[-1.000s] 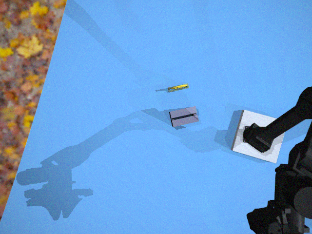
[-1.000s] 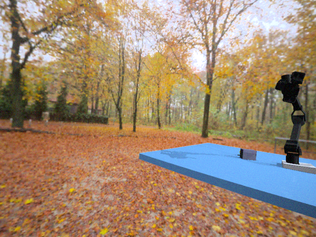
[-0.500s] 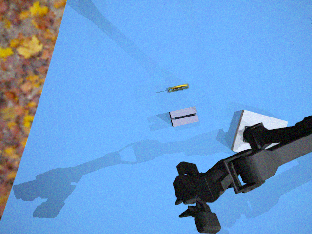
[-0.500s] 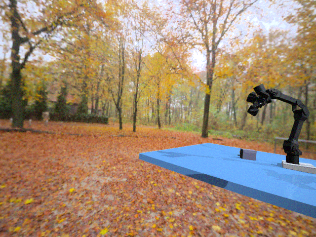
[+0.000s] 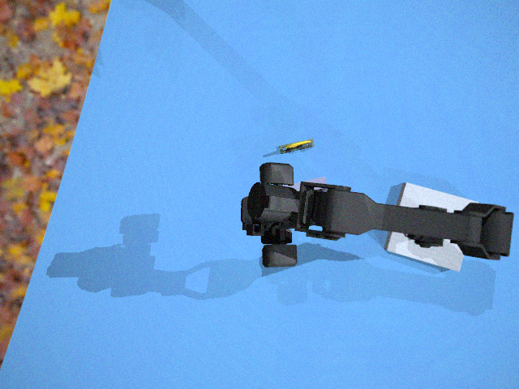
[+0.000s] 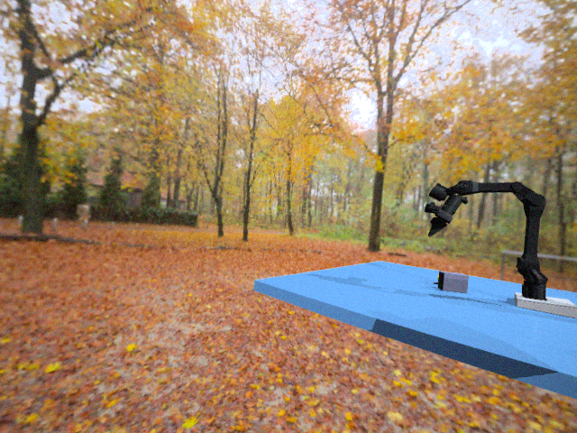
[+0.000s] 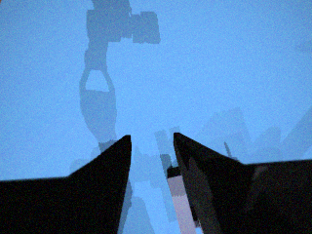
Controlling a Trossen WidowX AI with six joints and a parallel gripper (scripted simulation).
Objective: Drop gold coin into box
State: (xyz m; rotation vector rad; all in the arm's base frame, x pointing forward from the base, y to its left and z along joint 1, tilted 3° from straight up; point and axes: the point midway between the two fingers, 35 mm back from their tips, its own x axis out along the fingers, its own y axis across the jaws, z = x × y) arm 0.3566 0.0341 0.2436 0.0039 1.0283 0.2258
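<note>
Right now my gripper tip is 7 cm past the gold coin, 18 cm to the left of it and 20 cm above it.
</note>
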